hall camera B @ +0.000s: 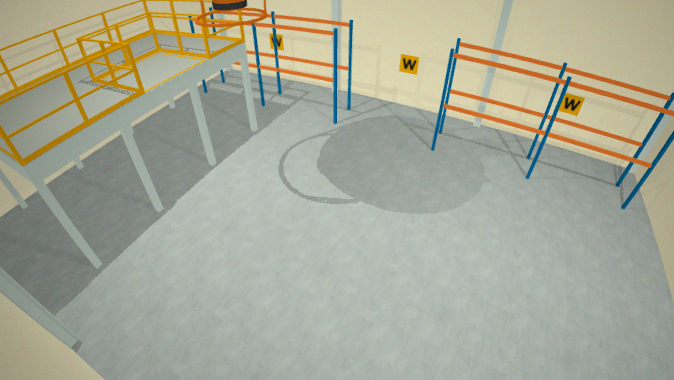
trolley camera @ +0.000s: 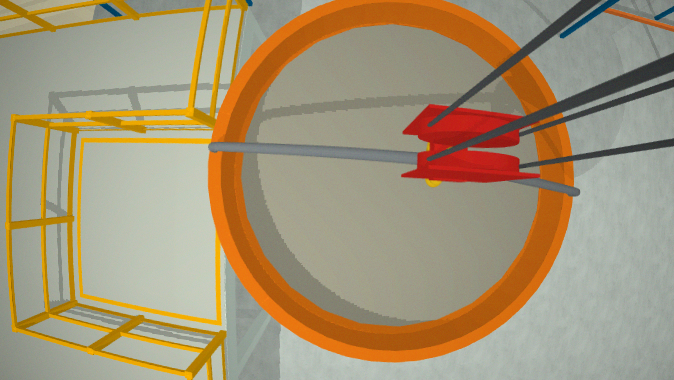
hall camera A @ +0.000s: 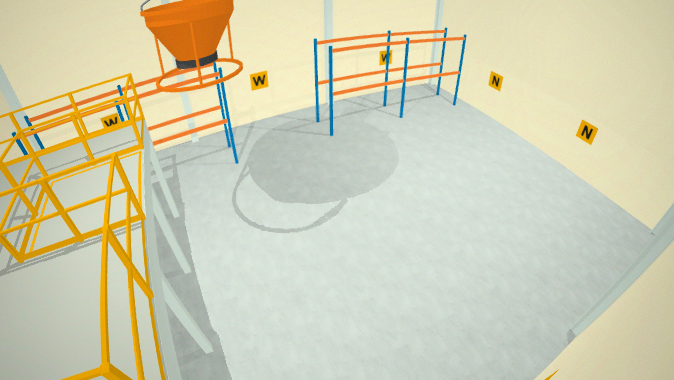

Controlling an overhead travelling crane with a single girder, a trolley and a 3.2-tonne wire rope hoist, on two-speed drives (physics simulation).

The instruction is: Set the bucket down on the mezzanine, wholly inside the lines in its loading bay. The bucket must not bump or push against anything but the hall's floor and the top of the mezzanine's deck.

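Note:
An orange bucket [hall camera A: 190, 32] [hall camera B: 230, 5] [trolley camera: 392, 350] hangs in the air, roughly upright; its top is cut off in both hall views. The gripper, a yellow hook [trolley camera: 433, 183] under a red block, is mostly hidden by the block and carries the bucket by its grey bail [trolley camera: 320, 151]. The mezzanine deck [hall camera A: 55, 310] [hall camera B: 175, 65] [trolley camera: 125, 65] is on the left. The loading bay's yellow lines [trolley camera: 79, 220] lie left of the bucket in the trolley view, where the bucket's rim covers part of the right line. The bucket's base ring [hall camera A: 242, 66] touches nothing.
Yellow railings [hall camera A: 105, 300] [hall camera B: 77, 97] [trolley camera: 11, 275] stand along the deck and around three sides of the bay; its hall side is open. One blue and orange rack [hall camera A: 231, 132] [hall camera B: 335, 75] stands behind the bucket, another rack [hall camera A: 331, 90] [hall camera B: 548, 127] farther right along the W wall.

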